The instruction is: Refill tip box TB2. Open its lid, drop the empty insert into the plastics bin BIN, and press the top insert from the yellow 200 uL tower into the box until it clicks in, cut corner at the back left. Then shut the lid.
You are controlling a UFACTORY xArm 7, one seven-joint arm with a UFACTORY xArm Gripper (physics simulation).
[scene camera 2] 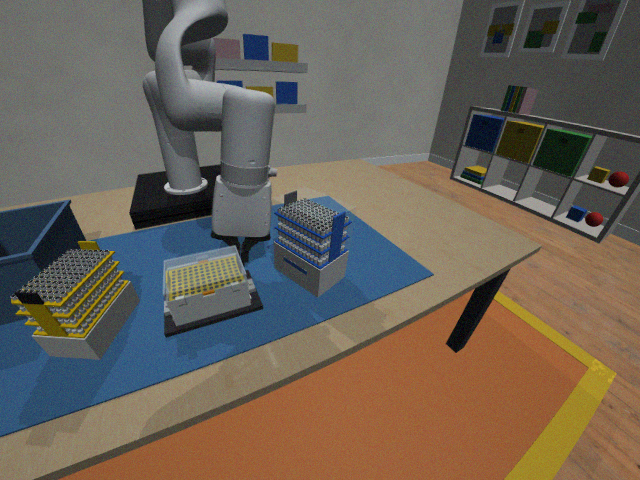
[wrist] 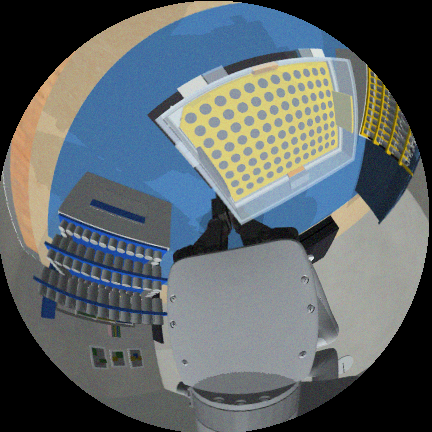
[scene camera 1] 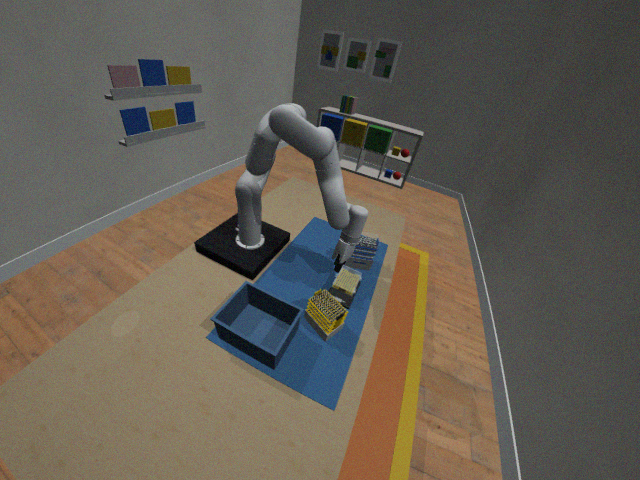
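Note:
Tip box TB2 (scene camera 1: 346, 283) (scene camera 2: 204, 289) (wrist: 266, 128) stands on a black base plate, its clear lid down over a yellow insert with empty holes. My gripper (scene camera 1: 338, 266) (scene camera 2: 244, 253) (wrist: 225, 192) is shut with nothing in it. It hangs low just behind the box's back edge, and the lid's rim partly hides the fingertips in the wrist view. The yellow 200 uL tower (scene camera 1: 325, 310) (scene camera 2: 67, 289) (wrist: 386, 116) stands beside the box toward the bin. The dark blue plastics bin (scene camera 1: 243, 343) (scene camera 2: 35, 227) (wrist: 382, 181) stands beyond the tower.
A blue-trimmed tip tower (scene camera 1: 364, 250) (scene camera 2: 310, 237) (wrist: 104, 270) stands close on the box's other side, near my wrist. Everything stands on a blue mat (scene camera 1: 310, 361) (scene camera 2: 361, 258) on the tan table (scene camera 2: 439, 227). The arm's black base (scene camera 1: 227, 252) is behind.

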